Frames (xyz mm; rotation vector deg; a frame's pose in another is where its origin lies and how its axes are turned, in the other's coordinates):
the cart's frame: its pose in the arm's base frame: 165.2 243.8 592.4 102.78 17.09 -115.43
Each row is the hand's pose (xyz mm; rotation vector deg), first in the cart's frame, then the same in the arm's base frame.
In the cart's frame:
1: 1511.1 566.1 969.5 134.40 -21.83 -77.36
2: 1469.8 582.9 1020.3 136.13 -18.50 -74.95
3: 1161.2 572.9 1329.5 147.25 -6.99 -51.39
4: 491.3 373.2 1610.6 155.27 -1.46 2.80
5: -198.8 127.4 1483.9 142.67 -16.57 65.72
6: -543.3 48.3 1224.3 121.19 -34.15 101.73
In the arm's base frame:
1: -560.5 -930.6 -687.4 -19.20 36.92 51.93
2: -595.1 -960.4 -637.6 -21.60 38.54 50.18
3: -852.0 -1032.3 -291.5 -32.56 55.50 42.80
4: -1141.2 -862.7 383.3 -45.77 93.92 35.24
5: -1085.8 -473.6 1014.3 -44.39 143.56 33.79
6: -863.7 -233.5 1306.5 30.79 -170.53 -34.76

